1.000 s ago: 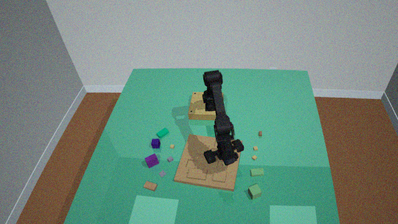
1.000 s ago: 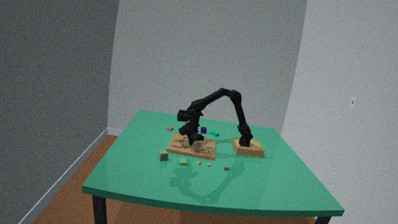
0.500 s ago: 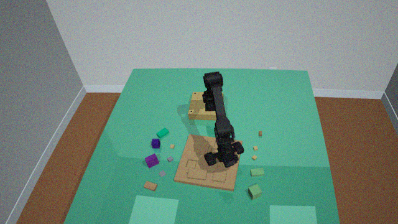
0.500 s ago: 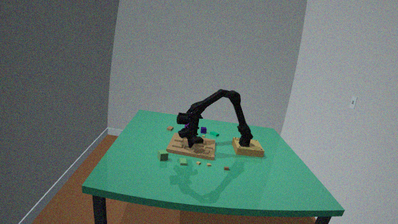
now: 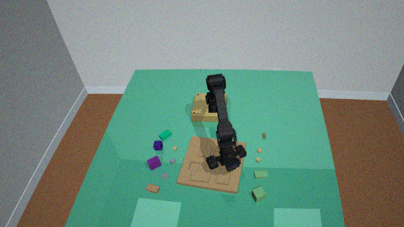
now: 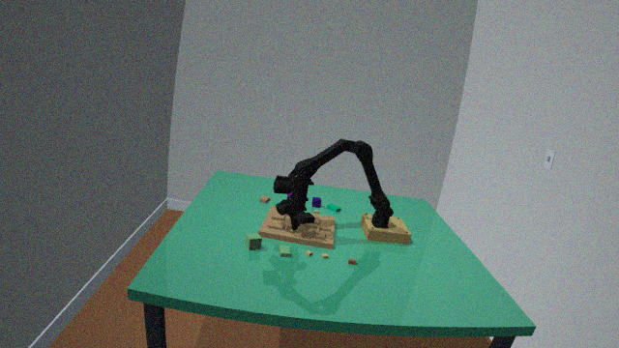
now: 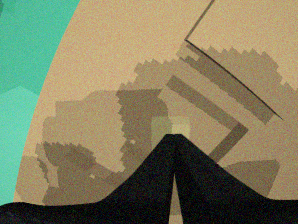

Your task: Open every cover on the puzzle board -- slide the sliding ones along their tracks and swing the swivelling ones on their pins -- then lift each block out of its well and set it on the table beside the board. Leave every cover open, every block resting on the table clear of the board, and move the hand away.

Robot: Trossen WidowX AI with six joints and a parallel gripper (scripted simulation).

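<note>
Now: the tan puzzle board 2 cm behind my gripper tip and 5 cm to the right of it. Also, from my gripper tip: teal block 23 cm behind, 34 cm to the right, 1 cm below; orange block 11 cm ahead, 36 cm to the right, 1 cm below; purple cube 15 cm behind, 37 cm to the right.
</note>
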